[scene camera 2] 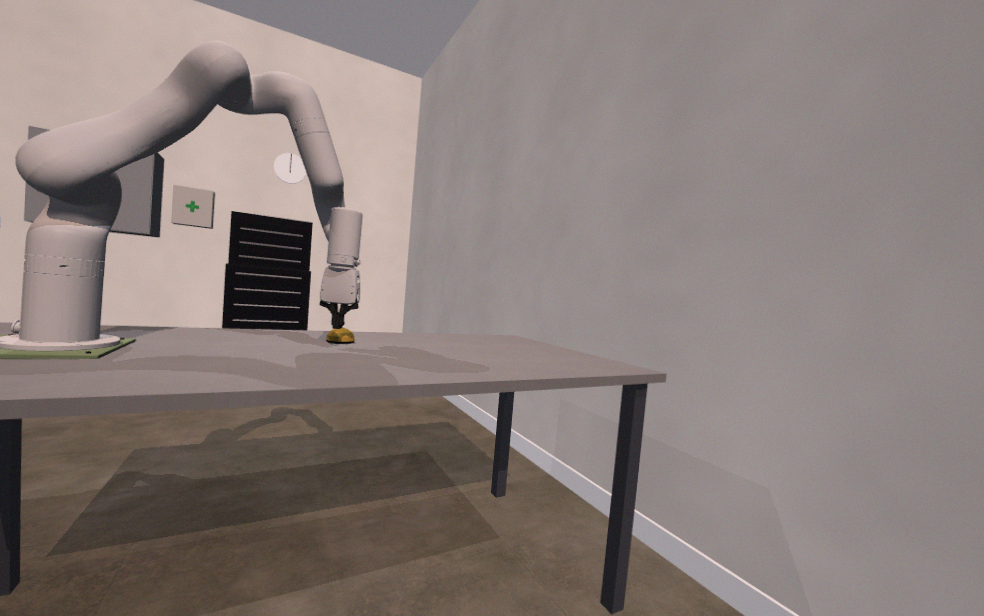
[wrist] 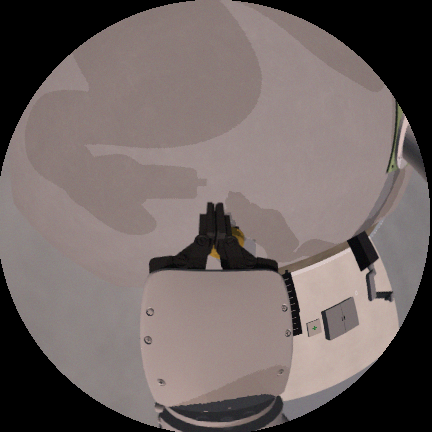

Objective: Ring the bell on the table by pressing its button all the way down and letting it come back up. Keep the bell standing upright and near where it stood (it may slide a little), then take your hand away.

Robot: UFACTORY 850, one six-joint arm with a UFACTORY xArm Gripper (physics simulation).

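Observation:
The yellow bell (scene camera 2: 339,336) (wrist: 237,236) stands upright on the table (scene camera 2: 464,363) (wrist: 320,150), near its far edge in the scene view. In the wrist view it is mostly hidden behind the fingers, and a yellow part shows to their right. My gripper (scene camera 2: 338,326) (wrist: 213,211) is shut and points down, with nothing between its fingers. Its fingertips are right at the top of the bell in the scene view. The button is hidden or too small to make out, so I cannot tell whether it is pressed or whether the tips touch it.
The arm's base stands on a green plate (scene camera 2: 108,350) at the left of the table. A black drawer cabinet (scene camera 2: 268,272) stands behind the table by the back wall. A grey wall (scene camera 2: 653,217) runs along the right.

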